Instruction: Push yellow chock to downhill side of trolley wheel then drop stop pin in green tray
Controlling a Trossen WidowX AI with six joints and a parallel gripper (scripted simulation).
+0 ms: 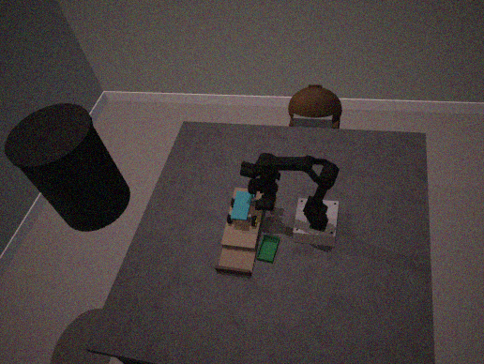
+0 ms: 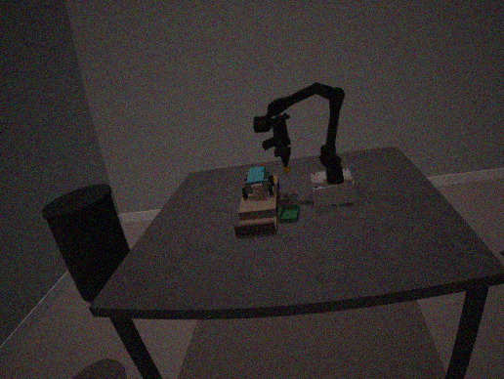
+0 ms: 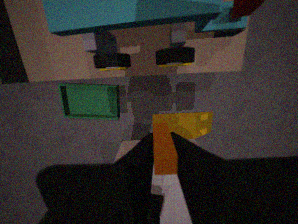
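My gripper tip is now 120 mm short of the red-headed stop pin, 60 mm to the left of it and 40 mm above it. Round my gripper tip: tan ramp 120 mm ahead, 50 mm to the left, 120 mm below; then yellow chock 20 mm to the right, 10 mm below; then trolley 120 mm ahead, 40 mm to the left, 50 mm below.
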